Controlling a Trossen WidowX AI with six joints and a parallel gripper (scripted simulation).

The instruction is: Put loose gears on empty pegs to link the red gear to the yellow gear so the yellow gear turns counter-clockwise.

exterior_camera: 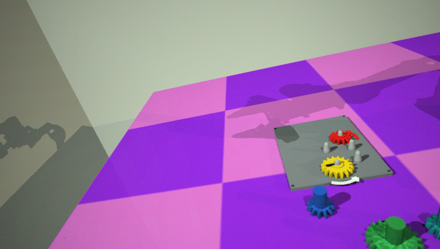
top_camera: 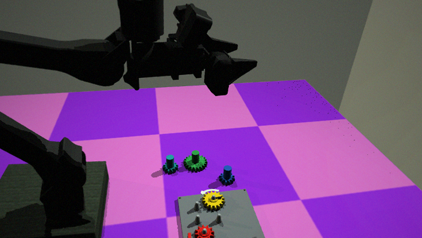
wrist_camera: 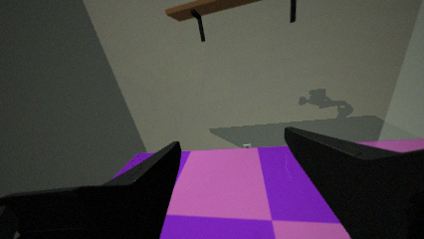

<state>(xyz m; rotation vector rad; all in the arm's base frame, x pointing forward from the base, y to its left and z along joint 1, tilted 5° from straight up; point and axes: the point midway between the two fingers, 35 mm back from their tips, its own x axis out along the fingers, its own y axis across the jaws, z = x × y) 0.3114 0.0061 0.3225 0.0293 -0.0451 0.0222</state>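
Now: gripper tip 6 cm past the green gear, 12 cm to the right of it and 34 cm above it. Also, from my gripper tip: yellow gear (6 cm behind, 3 cm to the right, 34 cm below); then blue gear (4 cm to the left, 34 cm below); then white arrow (6 cm behind, 35 cm below).
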